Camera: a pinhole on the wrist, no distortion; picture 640 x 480 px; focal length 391.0 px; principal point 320.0 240.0 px. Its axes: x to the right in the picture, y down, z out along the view. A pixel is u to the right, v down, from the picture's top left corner.
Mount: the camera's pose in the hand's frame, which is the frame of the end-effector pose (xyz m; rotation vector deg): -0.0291 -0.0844 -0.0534 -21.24 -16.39 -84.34
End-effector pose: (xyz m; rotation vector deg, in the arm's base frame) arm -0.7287 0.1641 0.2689 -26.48 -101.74 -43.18
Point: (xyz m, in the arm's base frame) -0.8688 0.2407 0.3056
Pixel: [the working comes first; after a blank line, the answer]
In the camera's frame: 0.0345 0.0948 0.2074

385.1 418.7
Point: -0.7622 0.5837 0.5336
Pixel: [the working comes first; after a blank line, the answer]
In the camera's frame: -0.2461 0.2700 0.4748

117.3 462.3
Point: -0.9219 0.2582 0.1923
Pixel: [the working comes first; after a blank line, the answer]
In the camera's frame: 0.1028 -0.0034 0.2481

482.0 234.6
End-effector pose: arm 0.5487 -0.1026 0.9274 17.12 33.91 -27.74
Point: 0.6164 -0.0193 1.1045
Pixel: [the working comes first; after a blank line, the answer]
In the camera's frame: -0.1203 -0.0565 0.2598

138.9 154.9
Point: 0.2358 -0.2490 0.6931
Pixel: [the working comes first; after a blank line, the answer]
In the camera's frame: 0.1214 -0.0058 -0.2932

behind the camera
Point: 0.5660 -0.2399 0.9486
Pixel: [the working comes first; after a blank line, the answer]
In the camera's frame: 0.0791 0.0662 0.1159

586.6 463.2
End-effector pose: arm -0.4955 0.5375 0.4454 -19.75 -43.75 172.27
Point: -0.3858 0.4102 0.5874
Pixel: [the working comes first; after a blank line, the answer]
In the camera's frame: -0.0446 -0.1227 0.2423

248.1 41.9
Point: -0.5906 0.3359 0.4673
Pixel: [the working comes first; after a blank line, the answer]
In the camera's frame: -0.1408 0.1041 0.2767

121.0 387.1
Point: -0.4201 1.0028 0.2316
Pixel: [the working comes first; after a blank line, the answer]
In the camera's frame: 0.0555 0.0457 -0.4215

behind the camera
